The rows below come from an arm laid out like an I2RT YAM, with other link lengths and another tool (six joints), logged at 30 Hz.
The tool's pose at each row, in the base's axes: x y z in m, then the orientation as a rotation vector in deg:
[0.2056, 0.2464, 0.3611, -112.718, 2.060, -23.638]
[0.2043, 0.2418, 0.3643, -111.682, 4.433, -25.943]
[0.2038, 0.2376, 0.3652, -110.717, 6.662, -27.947]
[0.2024, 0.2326, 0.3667, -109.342, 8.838, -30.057]
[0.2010, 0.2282, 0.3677, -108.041, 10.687, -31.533]
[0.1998, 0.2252, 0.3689, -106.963, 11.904, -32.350]
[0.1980, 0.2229, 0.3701, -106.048, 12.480, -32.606]
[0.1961, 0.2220, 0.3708, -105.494, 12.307, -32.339]
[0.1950, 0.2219, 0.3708, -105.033, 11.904, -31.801]
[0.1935, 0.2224, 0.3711, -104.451, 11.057, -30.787]
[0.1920, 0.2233, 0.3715, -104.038, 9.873, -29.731]
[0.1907, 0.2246, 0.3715, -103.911, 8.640, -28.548]
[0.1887, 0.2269, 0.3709, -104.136, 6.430, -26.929]
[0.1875, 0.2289, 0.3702, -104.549, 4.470, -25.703]
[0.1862, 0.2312, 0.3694, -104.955, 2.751, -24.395]
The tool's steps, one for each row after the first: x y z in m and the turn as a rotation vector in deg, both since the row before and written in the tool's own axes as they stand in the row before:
[0.0006, -0.0011, -0.0056, 0.391, 2.818, 0.674]
[0.0009, 0.0009, -0.0041, 0.326, 2.543, 0.699]
[0.0007, 0.0005, -0.0053, 0.676, 2.661, 0.671]
[0.0006, 0.0006, -0.0046, 0.692, 2.074, 0.746]
[0.0004, -0.0001, -0.0034, 0.662, 1.299, 0.612]
[-0.0003, -0.0005, -0.0031, 0.703, 0.589, 0.446]
[-0.0011, -0.0006, -0.0018, 0.588, -0.184, 0.151]
[-0.0009, -0.0001, -0.0006, 0.577, -0.496, 0.123]
[-0.0014, -0.0006, -0.0004, 0.832, -1.024, 0.111]
[-0.0016, -0.0009, 0.0000, 0.749, -1.250, -0.125]
[-0.0016, -0.0006, 0.0006, 0.485, -1.407, -0.148]
[-0.0028, -0.0004, 0.0014, 0.371, -2.252, -0.627]
[-0.0019, -0.0001, 0.0015, 0.079, -1.886, -0.711]
[-0.0021, -0.0002, 0.0018, 0.025, -1.818, -0.510]

